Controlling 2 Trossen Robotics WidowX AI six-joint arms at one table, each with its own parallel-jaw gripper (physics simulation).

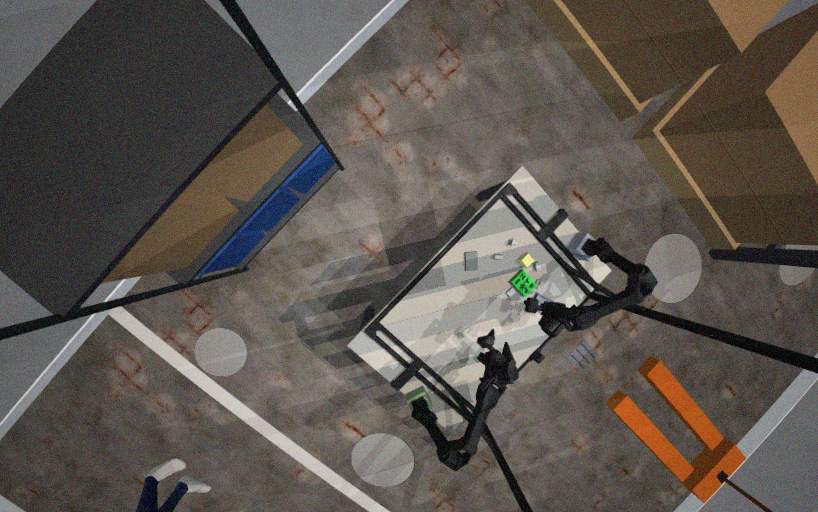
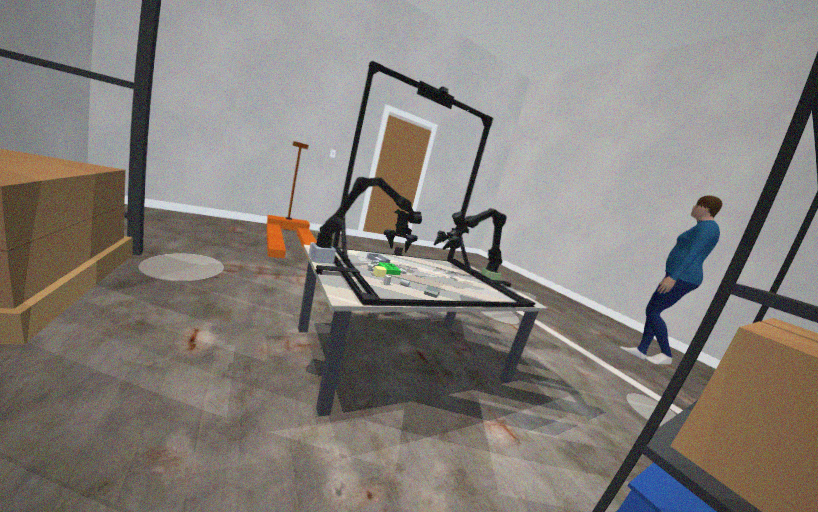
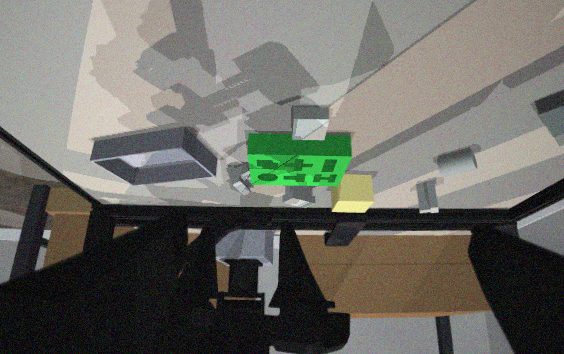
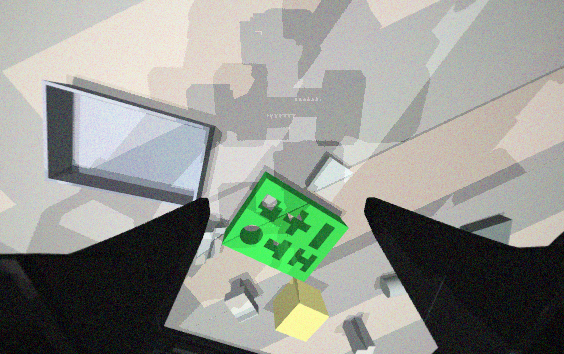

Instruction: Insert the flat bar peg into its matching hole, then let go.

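A pale slab (image 3: pixel 311 129) (image 4: pixel 331 173), seemingly the flat bar peg, lies on the table beside the green hole board (image 1: pixel 522 282) (image 2: pixel 391 268) (image 3: pixel 299 144) (image 4: pixel 305 207). The board's slot-shaped bar hole (image 3: pixel 329 165) (image 4: pixel 321 236) is dark inside, and I cannot tell what is in it. My right gripper (image 1: pixel 531 304) (image 2: pixel 400 243) (image 4: pixel 288 204) is open, with nothing between its fingers, and hangs above the table near the board. My left gripper (image 1: pixel 497 344) (image 2: pixel 444 240) (image 3: pixel 331 233) is open and empty, raised above the table, away from the board.
A yellow block (image 1: pixel 527 259) (image 2: pixel 379 271) (image 3: pixel 353 192) (image 4: pixel 302 315) stands beside the board. A grey open tray (image 3: pixel 155 162) (image 4: pixel 135 135) lies at the board's other side. A cylinder (image 3: pixel 457 160) (image 4: pixel 394 285) and other small grey pegs lie around. A black frame (image 2: pixel 362 138) borders the table.
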